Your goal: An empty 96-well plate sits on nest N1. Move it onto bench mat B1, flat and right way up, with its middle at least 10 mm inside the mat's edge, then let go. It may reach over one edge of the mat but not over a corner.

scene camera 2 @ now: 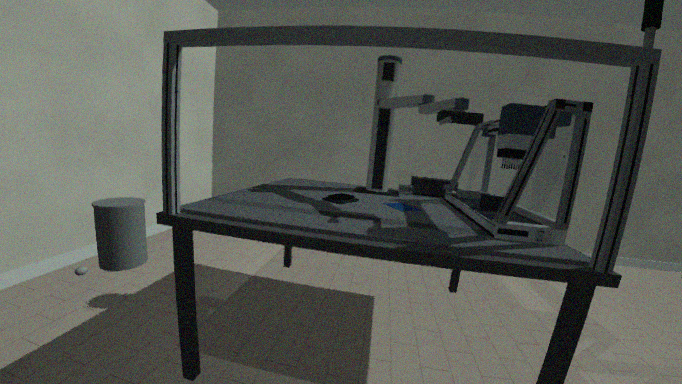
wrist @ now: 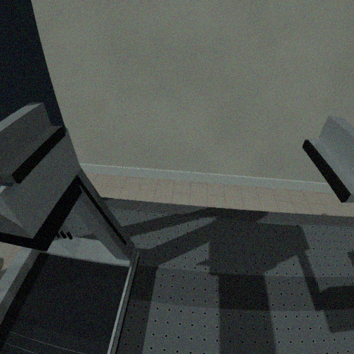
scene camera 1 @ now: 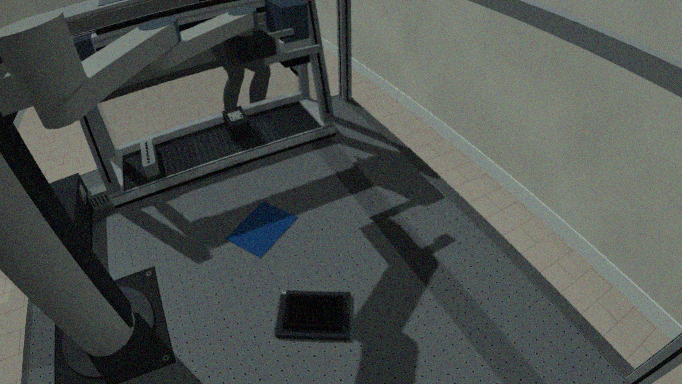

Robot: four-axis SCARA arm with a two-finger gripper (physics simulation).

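Pixels of known places: gripper, fingertip midpoint: (scene camera 2: 471, 120) (scene camera 1: 305, 39); arm's base, link origin: (scene camera 2: 376, 192) (scene camera 1: 110, 332).
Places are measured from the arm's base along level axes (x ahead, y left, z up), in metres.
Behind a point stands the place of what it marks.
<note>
The black 96-well plate (scene camera 1: 316, 311) @[z 0.035, x 0.486, y -0.175 m] (scene camera 2: 340, 198) @[z 0.036, x 0.549, y -0.164 m] sits on nest N1 (scene camera 1: 281, 335) @[z 0.023, x 0.393, y -0.190 m], a dark low frame on the table. Its wells are too dark to make out. Bench mat B1 (scene camera 1: 263, 234) @[z 0.015, x 0.462, y 0.118 m] (scene camera 2: 400, 206) @[z 0.015, x 0.467, y 0.137 m] is a flat blue square between the nest and the framed machine, partly in shadow. My gripper (scene camera 1: 293, 42) @[z 0.433, x 0.720, y 0.349 m] (wrist: 182, 120) is open and empty, high up beside the machine's upper frame and well away from the plate and mat. In the wrist view its two fingers stand wide apart at the left and right; the plate and mat do not show there.
The framed machine (scene camera 1: 225, 164) @[z 0.037, x 0.444, y 0.450 m] (scene camera 2: 575, 165) @[z 0.300, x 0.851, y 0.683 m] stands on the table, with a blue head (scene camera 1: 288, 20) @[z 0.459, x 0.716, y 0.465 m] (scene camera 2: 522, 120) @[z 0.443, x 0.778, y 0.514 m] near my gripper. A pale block (scene camera 1: 148, 156) @[z 0.106, x 0.207, y 0.537 m] and a small box (scene camera 1: 234, 118) @[z 0.133, x 0.522, y 0.557 m] are on its deck. A dark box (scene camera 1: 72, 197) @[z 0.128, x -0.047, y 0.423 m] stands beside my column (scene camera 1: 55, 260) @[z 0.329, x 0.047, y -0.059 m]. Someone's legs (scene camera 1: 233, 85) show behind the machine.
</note>
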